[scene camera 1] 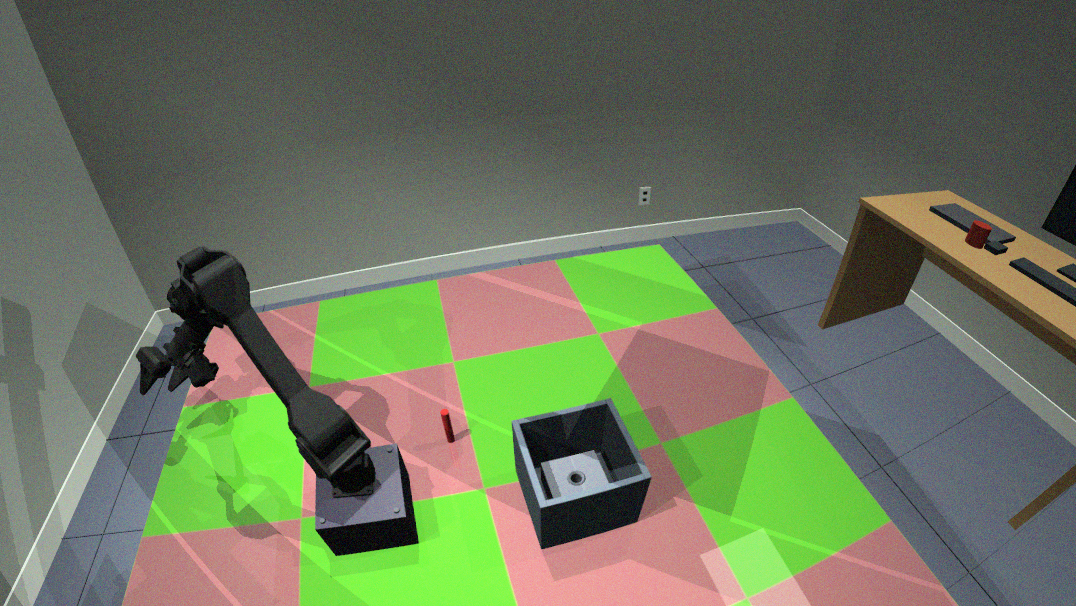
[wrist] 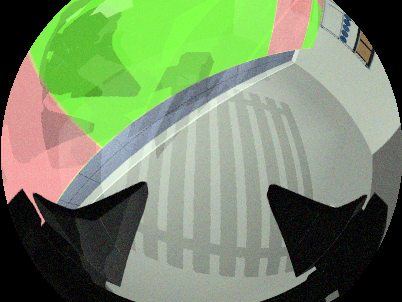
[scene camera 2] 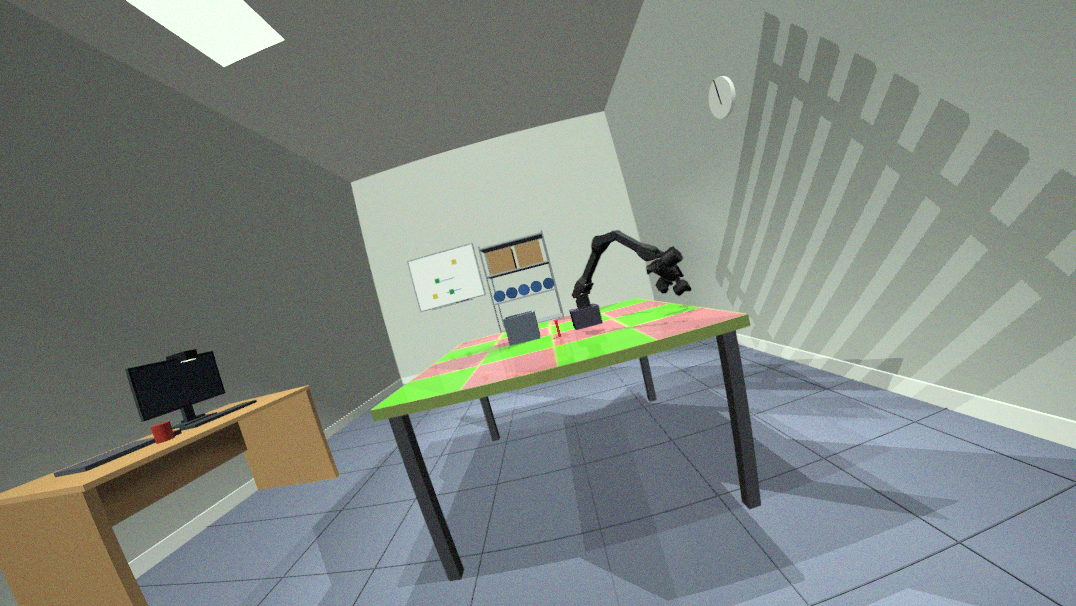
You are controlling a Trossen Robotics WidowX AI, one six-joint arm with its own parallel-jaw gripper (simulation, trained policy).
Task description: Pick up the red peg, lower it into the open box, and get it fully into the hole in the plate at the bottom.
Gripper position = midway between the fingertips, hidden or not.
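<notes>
The gripper point(scene camera 1: 156, 392) shows in the wrist view too, the gripper point(wrist: 211, 191). Then there's a dark grey box point(scene camera 1: 597, 426), and scene camera 2 shows that dark grey box point(scene camera 2: 523, 327) as well, but in the wrist view the dark grey box is out of frame. There's also a light grey plate point(scene camera 1: 580, 472), and in the wrist view the light grey plate is out of frame.
</notes>
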